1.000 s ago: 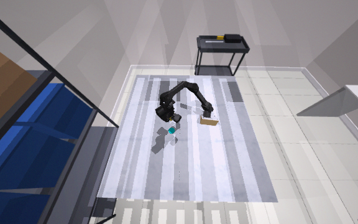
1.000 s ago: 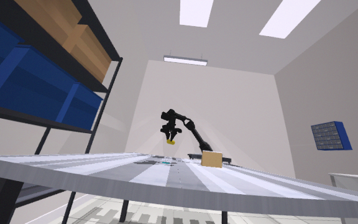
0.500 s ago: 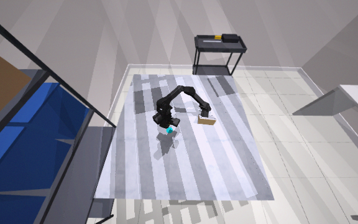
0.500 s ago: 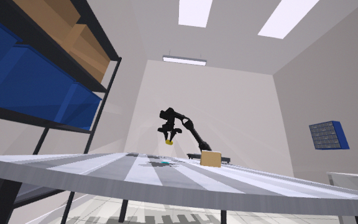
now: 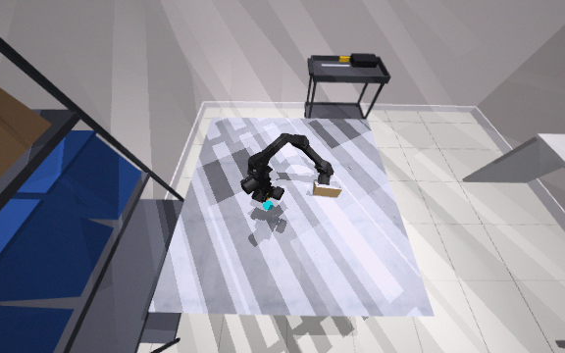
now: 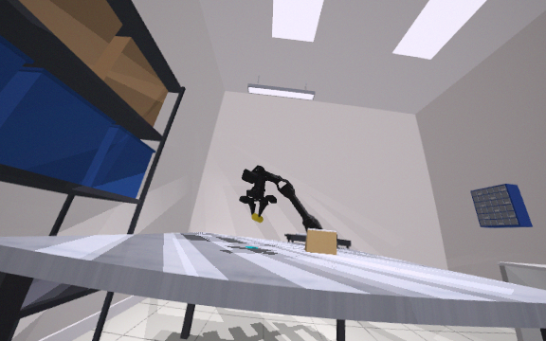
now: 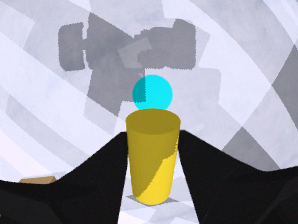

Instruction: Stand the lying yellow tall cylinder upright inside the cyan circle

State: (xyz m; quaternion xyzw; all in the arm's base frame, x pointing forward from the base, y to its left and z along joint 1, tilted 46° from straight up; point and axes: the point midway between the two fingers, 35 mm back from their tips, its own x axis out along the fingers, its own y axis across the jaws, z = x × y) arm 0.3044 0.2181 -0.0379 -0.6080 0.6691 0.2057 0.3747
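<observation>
Now: gripper tip 1 cm to the left of the cyan circle and 14 cm above it. The rest, counted from my gripper tip: yellow tall cylinder 1 cm behind, 2 cm to the right.
</observation>
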